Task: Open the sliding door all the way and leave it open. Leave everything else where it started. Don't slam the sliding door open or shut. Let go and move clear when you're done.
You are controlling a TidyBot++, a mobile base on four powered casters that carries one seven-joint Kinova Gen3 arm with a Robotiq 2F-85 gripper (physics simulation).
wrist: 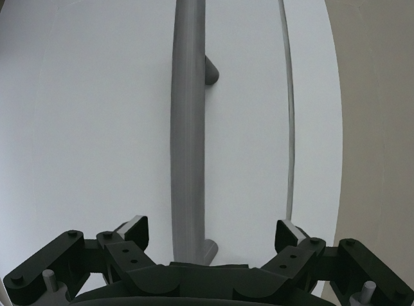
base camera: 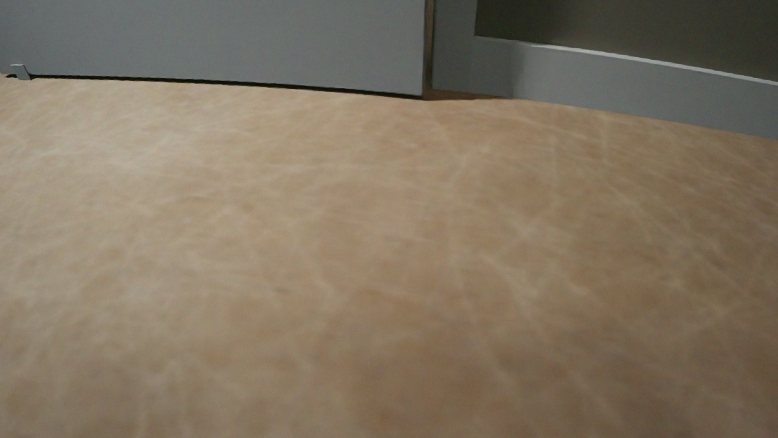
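Places are measured from the arm's base along level axes (x ahead, y left, z up), in centimetres.
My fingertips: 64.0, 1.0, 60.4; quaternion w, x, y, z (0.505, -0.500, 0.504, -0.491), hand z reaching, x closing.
Behind a point stands the place of what it marks, as x, y, z.
The sliding door (base camera: 228, 43) {77.8, 24.1, -31.9} (wrist: 110, 125) is a flat pale grey panel. In the base camera view its right edge stands beside the frame, with a narrow gap between them. In the wrist view its long grey bar handle (wrist: 188, 130) runs upright, on two short round posts. My gripper (wrist: 211, 233) is open, with its fingers spread to either side of the handle's line in the wrist view, the bar nearer the left finger. No finger is seen touching the bar. The handle's lower end is hidden behind the gripper body, and the depth between them is hard to tell.
A pale frame (base camera: 626, 87) {67.3, -36.4, -35.1} (wrist: 315, 125) stands right of the door, with a dark panel (base camera: 653, 27) {68.2, -38.2, -26.0} above its low rail in the base camera view. A beige wall (wrist: 375, 150) lies farther right. A small floor bracket (base camera: 20, 71) {89.7, 75.1, -37.6} sits at the door's lower left. The floor (base camera: 381, 244) {41.6, 0.5, -39.6} is tan.
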